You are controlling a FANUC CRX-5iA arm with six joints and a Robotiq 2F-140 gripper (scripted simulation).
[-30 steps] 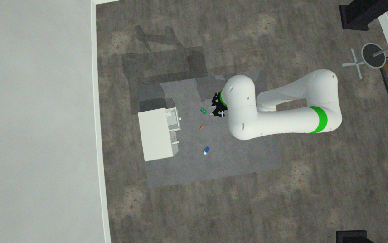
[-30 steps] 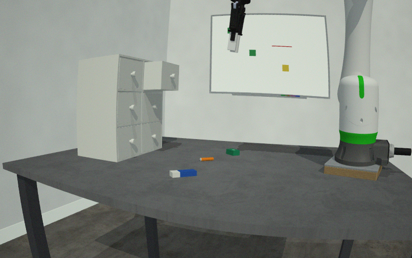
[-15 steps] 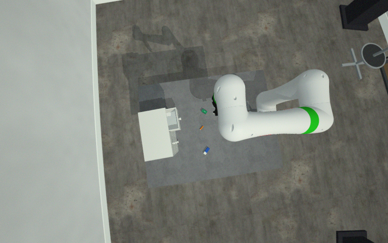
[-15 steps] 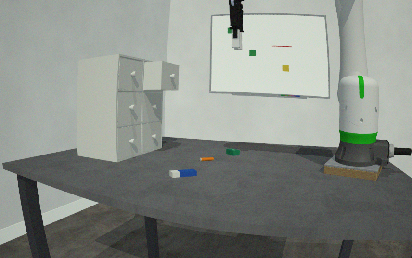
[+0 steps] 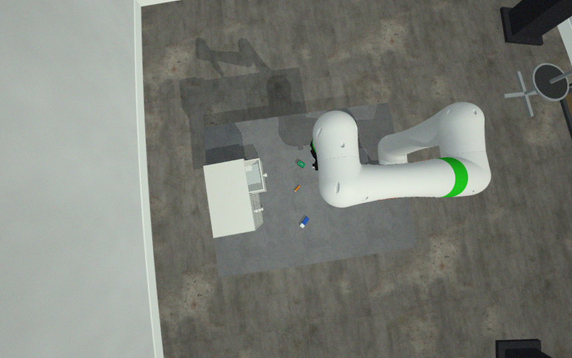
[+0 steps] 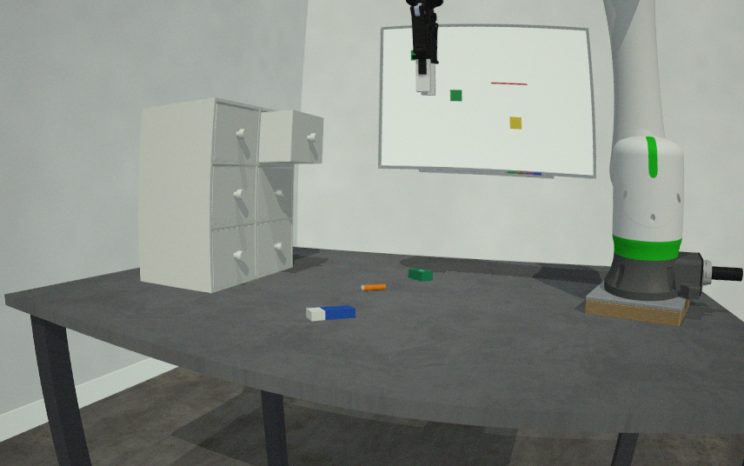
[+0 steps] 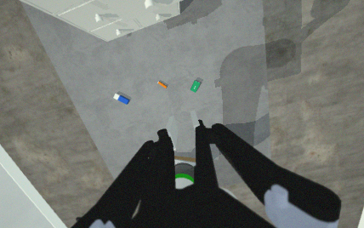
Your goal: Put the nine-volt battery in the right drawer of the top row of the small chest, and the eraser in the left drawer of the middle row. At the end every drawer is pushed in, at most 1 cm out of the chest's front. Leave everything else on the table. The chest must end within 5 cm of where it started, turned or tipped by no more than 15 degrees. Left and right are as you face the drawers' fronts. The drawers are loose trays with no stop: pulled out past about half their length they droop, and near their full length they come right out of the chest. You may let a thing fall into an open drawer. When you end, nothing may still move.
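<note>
My gripper is now 40 mm short of the green nine-volt battery, 60 mm to the left of it and 380 mm above it. The rest, counted from my hand: eraser 10 mm ahead, 300 mm to the left, 380 mm below; orange cylinder 50 mm ahead, 90 mm to the left, 390 mm below.
</note>
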